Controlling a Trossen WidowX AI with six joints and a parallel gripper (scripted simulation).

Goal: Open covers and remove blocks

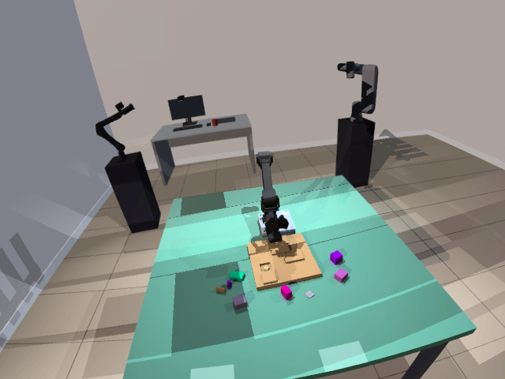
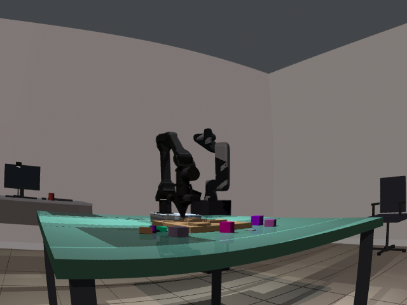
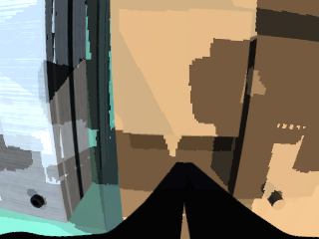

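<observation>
My gripper tip is now 11 cm short of the tan puzzle board, 1 cm to the left of it and 2 cm above it. Also, from my gripper tip: small purple block: 19 cm ahead, 25 cm to the right, 3 cm below; magenta block: 31 cm ahead, 3 cm to the right, 2 cm below; green block: 15 cm ahead, 21 cm to the right, 3 cm below.
</observation>
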